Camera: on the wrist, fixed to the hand. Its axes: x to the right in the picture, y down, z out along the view.
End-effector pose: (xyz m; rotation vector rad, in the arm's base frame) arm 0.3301 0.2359 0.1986 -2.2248 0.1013 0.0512
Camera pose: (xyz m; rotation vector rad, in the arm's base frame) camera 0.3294 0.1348 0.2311 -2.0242 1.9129 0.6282
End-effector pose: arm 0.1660 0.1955 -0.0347 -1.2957 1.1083 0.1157
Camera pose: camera 0.0865 0.1265 -0.0483 -0.5686 2.1125 1.3227
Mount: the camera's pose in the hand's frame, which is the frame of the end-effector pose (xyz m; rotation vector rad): 0.0025 0.0358 -0.0999 -0.3904 0.2341 1.4544
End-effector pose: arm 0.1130 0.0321 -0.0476 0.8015 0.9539 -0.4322
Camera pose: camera 0.0825 0.1317 -0.0680 0.9778 0.4297 1.0892
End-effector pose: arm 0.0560 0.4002 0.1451 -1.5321 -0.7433 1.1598
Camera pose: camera 0.1465 0.3567 0.1106 2.4956 -0.5116 -1.7496
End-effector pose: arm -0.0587 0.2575 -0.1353 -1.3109 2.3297 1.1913
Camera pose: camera -0.0694 0.1923 -0.0522 -0.3555 -2.0855 -1.1807
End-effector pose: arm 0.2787 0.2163 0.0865 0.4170 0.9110 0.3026
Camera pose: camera 0.1964 0.2707 0.0474 0.6283 0.5988 1.8535
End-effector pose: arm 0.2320 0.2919 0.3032 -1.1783 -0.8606 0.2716
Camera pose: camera 0.3132 0.2382 0.2608 -1.9995 0.3197 1.1364
